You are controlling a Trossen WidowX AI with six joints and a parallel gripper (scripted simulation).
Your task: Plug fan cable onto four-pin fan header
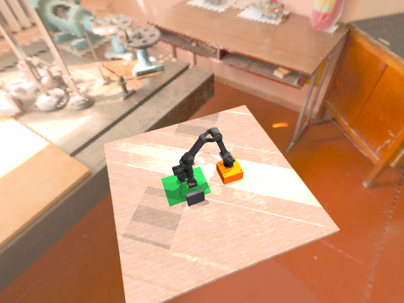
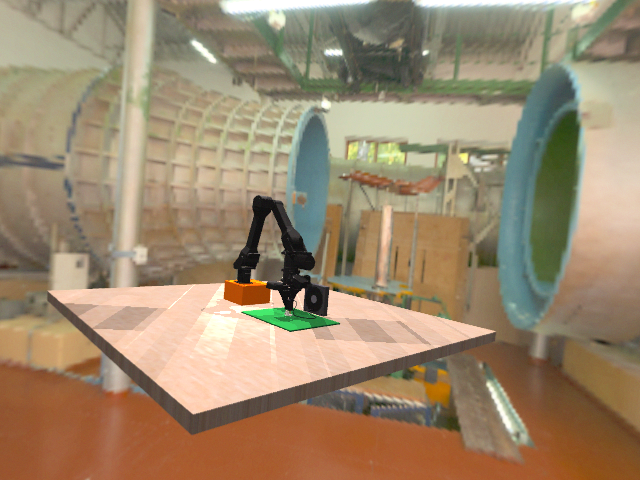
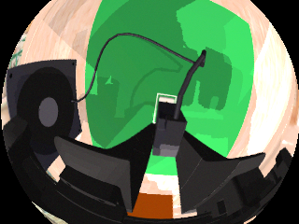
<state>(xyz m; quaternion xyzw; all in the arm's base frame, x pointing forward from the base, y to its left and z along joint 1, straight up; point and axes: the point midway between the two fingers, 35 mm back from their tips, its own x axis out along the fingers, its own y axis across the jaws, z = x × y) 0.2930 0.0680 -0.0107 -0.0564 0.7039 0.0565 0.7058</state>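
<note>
Right now my gripper tip is 40 mm above the fan header and 10 mm short of it. Round my gripper tip: black plug (10 mm ahead, 10 mm above); green board (50 mm below, 40 mm ahead, 10 mm to the right); fan (130 mm to the left, 20 mm behind, 20 mm above).
</note>
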